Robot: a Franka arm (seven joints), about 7 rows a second.
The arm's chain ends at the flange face. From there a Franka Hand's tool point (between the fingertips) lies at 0.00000 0.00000 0.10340 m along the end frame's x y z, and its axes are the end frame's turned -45 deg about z.
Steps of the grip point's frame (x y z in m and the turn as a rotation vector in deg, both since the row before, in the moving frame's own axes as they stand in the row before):
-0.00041, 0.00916, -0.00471, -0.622, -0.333, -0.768
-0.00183, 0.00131, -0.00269, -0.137, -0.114, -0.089
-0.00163, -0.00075, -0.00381, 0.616, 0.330, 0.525
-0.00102, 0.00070, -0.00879, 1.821, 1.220, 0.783
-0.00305, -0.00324, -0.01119, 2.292, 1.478, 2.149
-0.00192, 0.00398, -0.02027, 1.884, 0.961, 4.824
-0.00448, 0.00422, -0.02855, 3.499, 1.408, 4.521
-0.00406, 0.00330, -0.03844, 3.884, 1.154, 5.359
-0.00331, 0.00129, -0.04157, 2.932, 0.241, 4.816
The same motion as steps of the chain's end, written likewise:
0.00581, 0.00555, -0.00470, -0.675, 0.204, -0.768
-0.00040, 0.00190, -0.00269, -0.177, 0.016, -0.089
-0.00132, 0.00183, -0.00380, 0.669, -0.202, 0.525
0.00051, 0.00510, -0.00871, 2.150, -0.425, 0.783
-0.00350, 0.00469, -0.01107, 2.666, -0.576, 2.149
0.00248, 0.00785, -0.02020, 2.012, -0.653, 4.824
0.00223, 0.01251, -0.02833, 3.470, -1.479, 4.521
0.00264, 0.01178, -0.03818, 3.562, -1.930, 5.359
0.00183, 0.00744, -0.04143, 2.244, -1.903, 4.816

